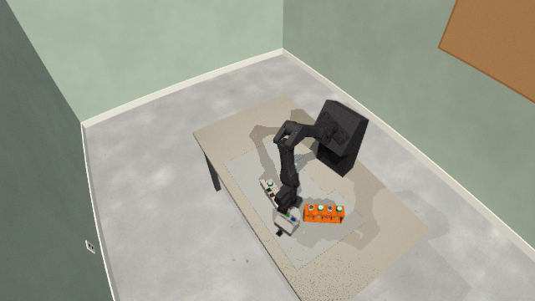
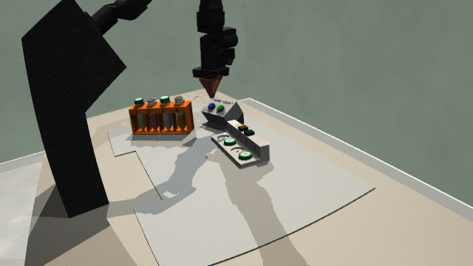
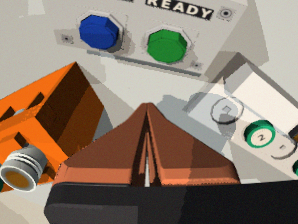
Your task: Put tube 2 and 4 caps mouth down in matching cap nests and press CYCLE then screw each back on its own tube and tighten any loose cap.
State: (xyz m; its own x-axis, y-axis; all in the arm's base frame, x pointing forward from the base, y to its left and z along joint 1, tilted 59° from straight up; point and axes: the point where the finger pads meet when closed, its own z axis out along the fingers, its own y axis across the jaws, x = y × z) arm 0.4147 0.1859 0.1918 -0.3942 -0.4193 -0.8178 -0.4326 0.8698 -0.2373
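My gripper is now 5 cm above the green ready key, 2 cm short of it and 1 cm to the right of it. Round my hand: blue cycle key: 5 cm to the left, 5 cm below; then cap 1: 25 cm behind, 9 cm to the left.
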